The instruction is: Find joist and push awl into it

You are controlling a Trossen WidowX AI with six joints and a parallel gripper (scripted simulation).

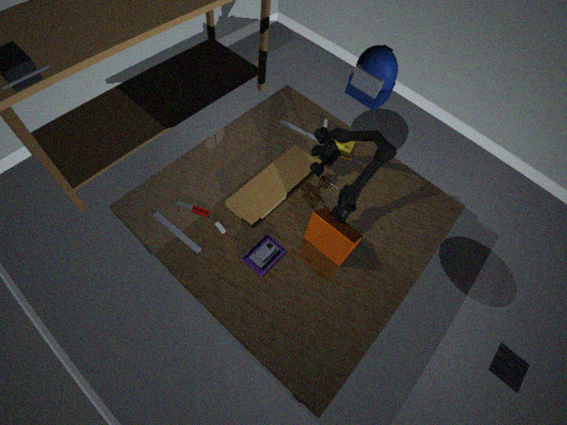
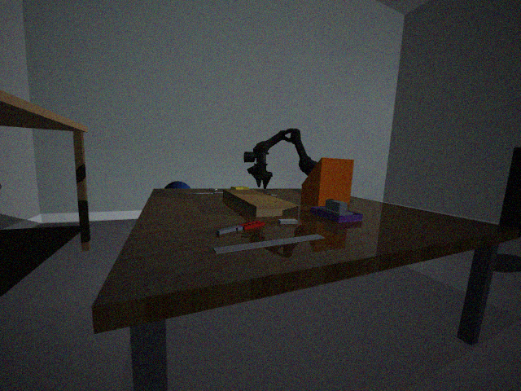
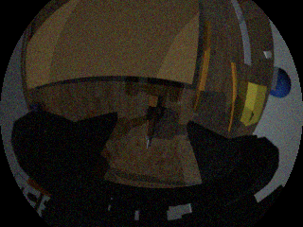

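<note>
Now: gripper tip 5 cm past the awl, 5 cm above it and 1 cm to the left of it. The rest, counted from my gripper tip: stud finder: 51 cm to the left, 16 cm behind; yellow block: 26 cm to the right, 9 cm ahead, 4 cm below; purple tray: 52 cm to the left, 16 cm behind, 4 cm below.
</note>
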